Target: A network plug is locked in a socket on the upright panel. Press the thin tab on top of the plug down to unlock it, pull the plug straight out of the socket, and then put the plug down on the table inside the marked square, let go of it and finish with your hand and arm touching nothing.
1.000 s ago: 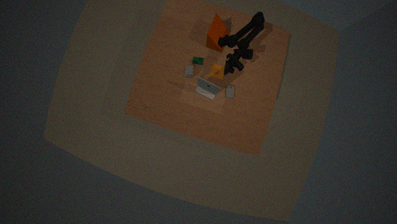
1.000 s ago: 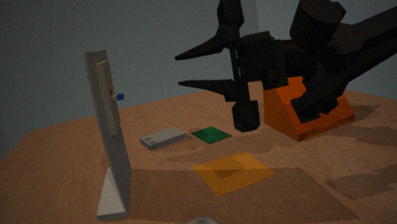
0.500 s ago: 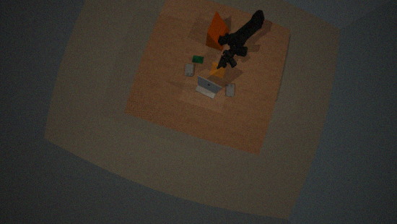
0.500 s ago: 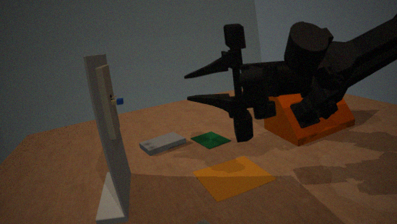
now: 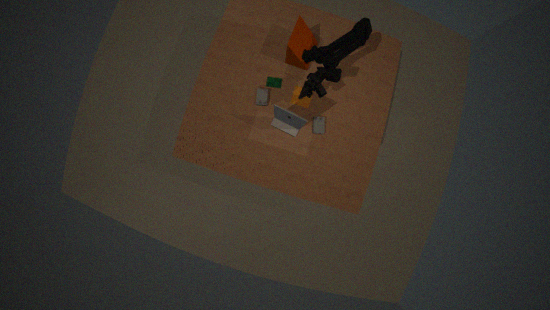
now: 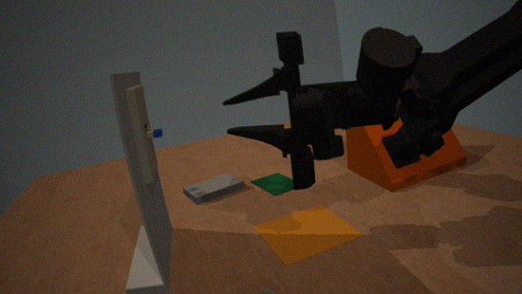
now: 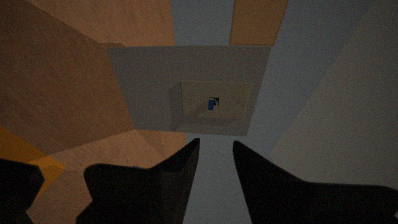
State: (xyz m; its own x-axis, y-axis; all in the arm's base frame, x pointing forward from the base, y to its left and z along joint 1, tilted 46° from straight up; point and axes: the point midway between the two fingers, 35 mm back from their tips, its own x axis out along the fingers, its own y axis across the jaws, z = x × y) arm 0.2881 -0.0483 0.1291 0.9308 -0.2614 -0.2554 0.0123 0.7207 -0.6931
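The network plug lies 10 cm ahead of my gripper tip and 1 cm to the right of it. Also, from my gripper tip: green patch 18 cm to the right, 18 cm below, 12 cm behind; then grey upright panel 12 cm ahead, 6 cm below, 2 cm to the right; then yellow marked square 18 cm below, 9 cm behind, 2 cm to the left.
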